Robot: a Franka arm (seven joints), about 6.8 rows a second.
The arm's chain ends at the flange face. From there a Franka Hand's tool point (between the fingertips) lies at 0.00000 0.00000 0.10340 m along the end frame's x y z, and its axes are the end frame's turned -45 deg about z.
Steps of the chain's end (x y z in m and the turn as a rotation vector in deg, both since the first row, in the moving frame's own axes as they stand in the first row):
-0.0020, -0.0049, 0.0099, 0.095, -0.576, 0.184
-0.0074, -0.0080, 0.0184, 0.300, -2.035, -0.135
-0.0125, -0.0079, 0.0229, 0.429, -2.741, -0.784
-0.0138, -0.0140, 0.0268, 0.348, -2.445, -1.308
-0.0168, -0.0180, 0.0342, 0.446, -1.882, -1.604
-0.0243, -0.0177, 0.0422, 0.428, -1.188, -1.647
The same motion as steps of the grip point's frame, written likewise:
0.0014, -0.0057, 0.0099, 0.474, -0.340, 0.184
-0.0018, -0.0139, 0.0183, 1.651, -1.227, -0.135
-0.0062, -0.0184, 0.0228, 2.242, -1.635, -0.784
-0.0026, -0.0232, 0.0267, 1.975, -1.483, -1.308
-0.0010, -0.0276, 0.0341, 1.646, -1.015, -1.604
-0.0057, -0.0317, 0.0422, 1.143, -0.537, -1.647

